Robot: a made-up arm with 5 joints. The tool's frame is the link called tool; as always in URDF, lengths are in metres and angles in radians. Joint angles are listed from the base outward. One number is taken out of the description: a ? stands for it. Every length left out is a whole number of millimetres.
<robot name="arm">
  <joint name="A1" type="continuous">
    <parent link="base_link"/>
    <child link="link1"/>
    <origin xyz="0.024 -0.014 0.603" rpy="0 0 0"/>
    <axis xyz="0 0 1"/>
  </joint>
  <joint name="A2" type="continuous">
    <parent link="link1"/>
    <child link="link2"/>
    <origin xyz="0.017 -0.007 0" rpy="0 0 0"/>
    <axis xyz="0 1 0"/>
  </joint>
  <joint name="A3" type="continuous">
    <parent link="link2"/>
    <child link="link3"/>
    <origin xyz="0.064 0 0.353" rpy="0 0 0"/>
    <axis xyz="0 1 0"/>
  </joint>
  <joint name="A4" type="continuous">
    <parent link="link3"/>
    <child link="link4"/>
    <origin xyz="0.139 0 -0.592" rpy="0 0 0"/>
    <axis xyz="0 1 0"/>
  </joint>
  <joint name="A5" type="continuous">
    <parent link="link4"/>
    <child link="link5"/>
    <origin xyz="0.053 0 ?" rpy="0 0 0"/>
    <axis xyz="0 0 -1"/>
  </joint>
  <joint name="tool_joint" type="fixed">
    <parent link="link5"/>
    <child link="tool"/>
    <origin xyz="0.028 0.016 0" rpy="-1.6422 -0.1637 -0.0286"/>
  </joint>
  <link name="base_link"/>
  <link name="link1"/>
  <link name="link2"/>
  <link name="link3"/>
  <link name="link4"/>
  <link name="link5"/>
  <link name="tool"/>
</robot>
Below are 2 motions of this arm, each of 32 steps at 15 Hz.
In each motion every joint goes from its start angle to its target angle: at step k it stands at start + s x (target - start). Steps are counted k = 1, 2, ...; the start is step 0. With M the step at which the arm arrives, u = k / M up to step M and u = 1 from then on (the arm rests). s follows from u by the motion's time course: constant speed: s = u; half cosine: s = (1 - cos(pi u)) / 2; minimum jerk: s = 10 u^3 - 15 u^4 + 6 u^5.
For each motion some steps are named. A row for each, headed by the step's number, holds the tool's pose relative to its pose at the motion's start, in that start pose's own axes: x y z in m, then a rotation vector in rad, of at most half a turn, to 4 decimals.
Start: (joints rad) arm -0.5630 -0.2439 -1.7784 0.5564 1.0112
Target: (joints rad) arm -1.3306 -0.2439 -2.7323 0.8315 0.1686
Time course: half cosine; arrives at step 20
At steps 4, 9, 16, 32:
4: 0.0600 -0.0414 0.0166 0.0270 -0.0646 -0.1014
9: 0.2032 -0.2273 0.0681 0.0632 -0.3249 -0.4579
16: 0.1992 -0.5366 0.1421 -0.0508 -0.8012 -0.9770
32: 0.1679 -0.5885 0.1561 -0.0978 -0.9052 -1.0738

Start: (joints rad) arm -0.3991 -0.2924 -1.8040 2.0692 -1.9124
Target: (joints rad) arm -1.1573 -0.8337 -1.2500 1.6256 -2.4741
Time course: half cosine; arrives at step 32
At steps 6, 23, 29, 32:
6: -0.0233 -0.0042 0.0218 -0.0355 0.0098 0.0155
23: -0.1405 -0.0018 0.2384 -0.2460 0.0971 0.2871
29: -0.1479 0.0077 0.2856 -0.2590 0.1187 0.3712
32: -0.1485 0.0092 0.2918 -0.2596 0.1217 0.3829

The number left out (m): -0.086
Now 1 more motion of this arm.
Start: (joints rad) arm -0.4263 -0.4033 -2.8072 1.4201 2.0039
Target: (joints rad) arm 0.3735 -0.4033 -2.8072 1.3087 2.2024
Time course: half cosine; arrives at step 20
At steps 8, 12, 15, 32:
8: 0.0392 0.0201 0.0194 -0.1147 0.0979 0.2621
12: 0.0696 0.0477 0.0334 -0.2332 0.1902 0.4895
15: 0.0860 0.0697 0.0403 -0.3176 0.2511 0.6321
32: 0.0960 0.0876 0.0442 -0.3839 0.2963 0.7348

